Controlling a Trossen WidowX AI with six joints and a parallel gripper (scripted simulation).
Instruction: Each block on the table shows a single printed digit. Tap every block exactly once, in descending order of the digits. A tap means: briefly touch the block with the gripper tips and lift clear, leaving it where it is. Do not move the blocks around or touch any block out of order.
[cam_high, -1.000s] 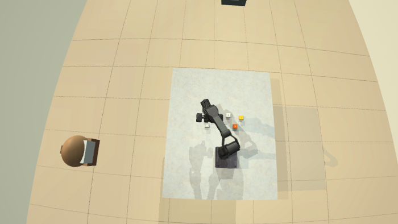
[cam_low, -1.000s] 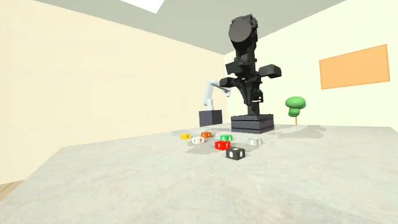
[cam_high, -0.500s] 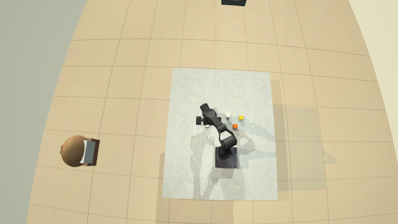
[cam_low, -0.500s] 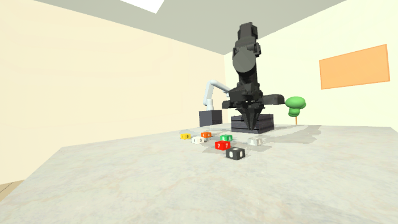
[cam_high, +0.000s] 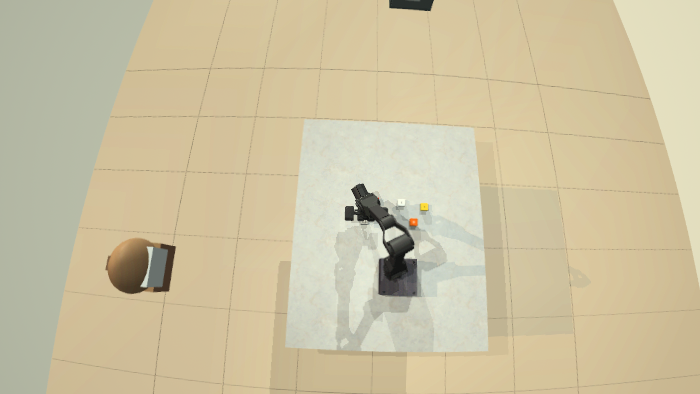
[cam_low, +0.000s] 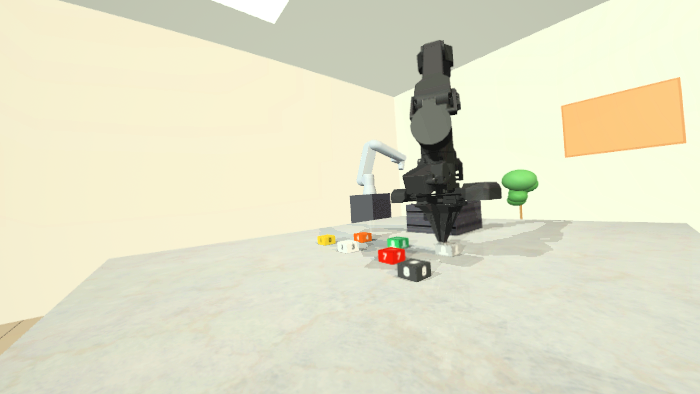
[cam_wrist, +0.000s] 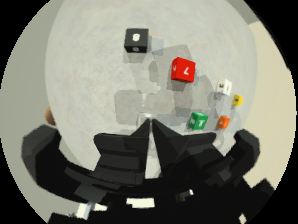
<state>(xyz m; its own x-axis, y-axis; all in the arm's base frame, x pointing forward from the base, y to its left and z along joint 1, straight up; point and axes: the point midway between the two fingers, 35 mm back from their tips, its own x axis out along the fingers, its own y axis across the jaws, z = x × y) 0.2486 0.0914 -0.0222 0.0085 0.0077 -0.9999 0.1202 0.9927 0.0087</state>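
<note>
The grey block is 1 cm below my gripper tip and 1 cm behind it. Also, from my gripper tip: red block 8 cm ahead, 6 cm to the right, 1 cm below; green block 11 cm to the right, 2 cm behind, 1 cm below; black block 13 cm ahead, 1 cm to the left, 1 cm below.
</note>
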